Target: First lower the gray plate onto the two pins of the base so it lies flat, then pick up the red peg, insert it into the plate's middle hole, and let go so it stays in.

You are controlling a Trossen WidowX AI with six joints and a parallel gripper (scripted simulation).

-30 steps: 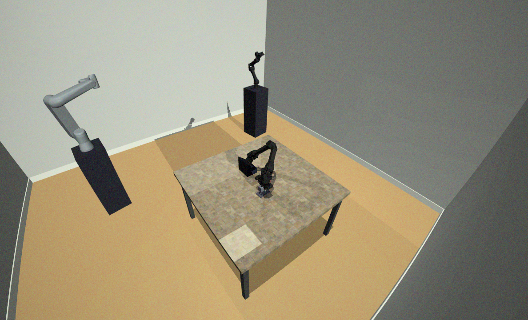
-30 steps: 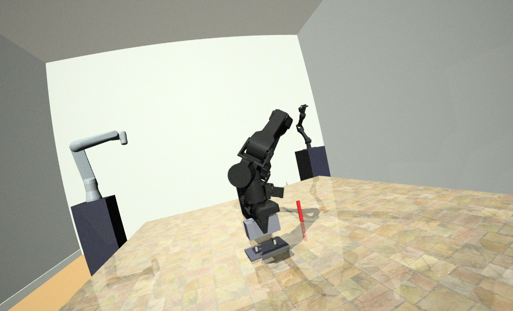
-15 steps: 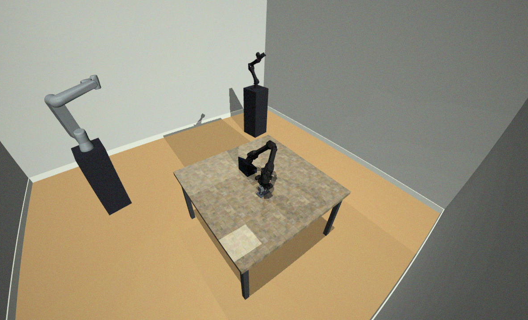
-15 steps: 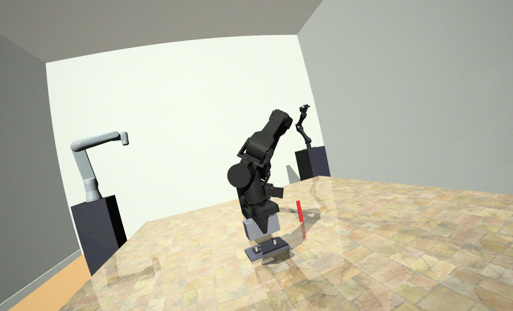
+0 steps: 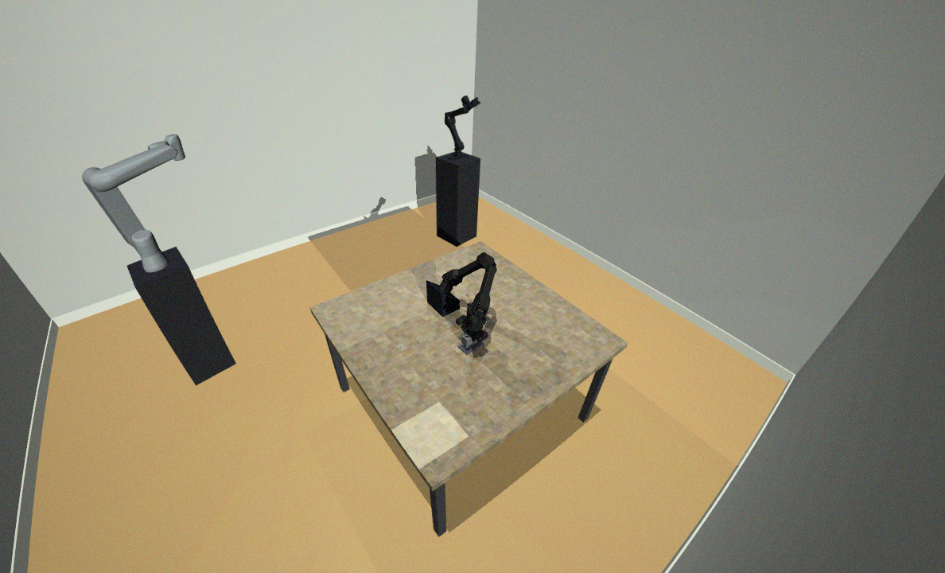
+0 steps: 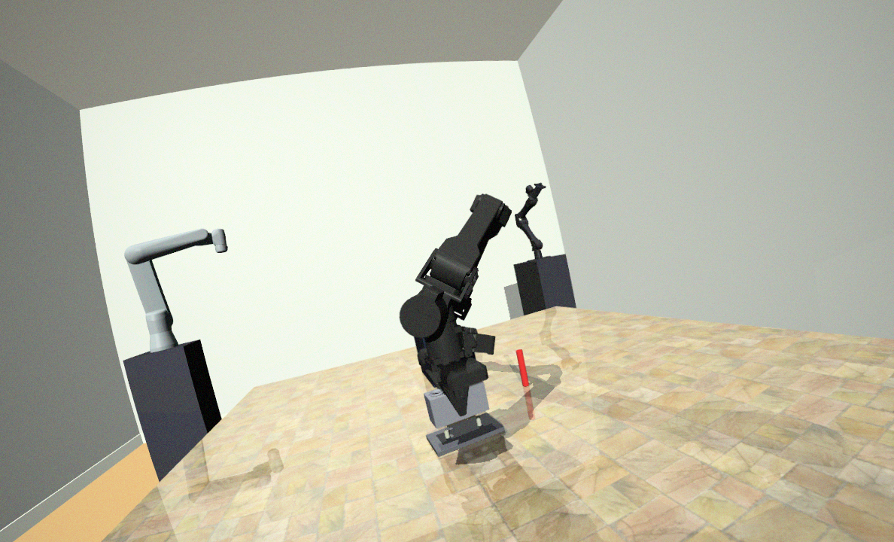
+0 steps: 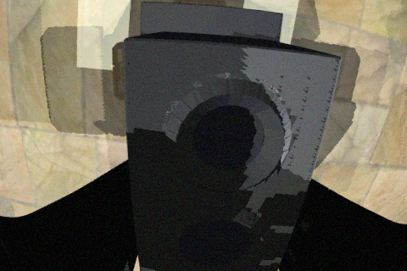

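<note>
Right now my gripper tip is 4 cm above the base. From my gripper tip the other things lie so: red peg (20 cm to the left, 8 cm behind, 1 cm below); then gray plate (3 cm above).
</note>
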